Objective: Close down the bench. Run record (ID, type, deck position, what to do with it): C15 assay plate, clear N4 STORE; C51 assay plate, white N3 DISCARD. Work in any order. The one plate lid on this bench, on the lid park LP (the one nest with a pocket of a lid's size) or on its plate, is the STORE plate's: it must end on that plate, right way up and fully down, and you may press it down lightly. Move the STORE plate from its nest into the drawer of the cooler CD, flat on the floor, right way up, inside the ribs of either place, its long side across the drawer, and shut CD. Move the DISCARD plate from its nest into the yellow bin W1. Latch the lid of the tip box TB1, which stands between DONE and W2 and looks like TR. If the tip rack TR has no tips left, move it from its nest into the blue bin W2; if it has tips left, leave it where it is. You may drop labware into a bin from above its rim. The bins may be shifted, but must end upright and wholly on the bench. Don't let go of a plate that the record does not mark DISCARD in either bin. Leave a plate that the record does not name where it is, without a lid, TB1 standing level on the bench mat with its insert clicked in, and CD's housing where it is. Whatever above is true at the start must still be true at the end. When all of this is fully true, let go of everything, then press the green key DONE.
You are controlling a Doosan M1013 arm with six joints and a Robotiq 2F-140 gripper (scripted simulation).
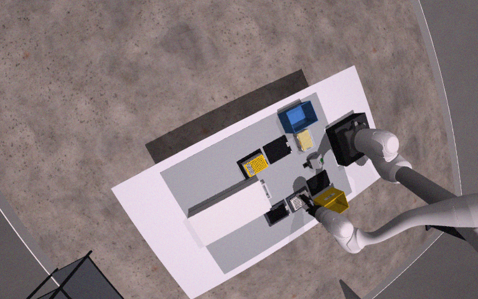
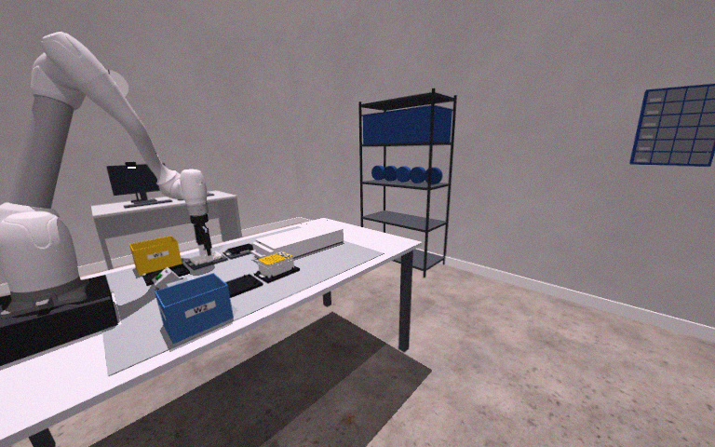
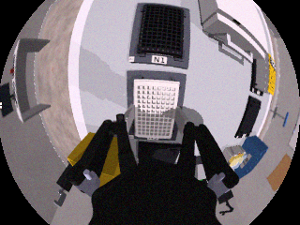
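Now: hand 19 cm past the yellow bin W1 and 12 cm to the right of it. From my hand the other things lie so: green key DONE (22 cm behind, 20 cm to the right, 2 cm above); then white plate (2 cm below); then dark gridded plate (18 cm ahead, 1 cm to the left, 2 cm below).
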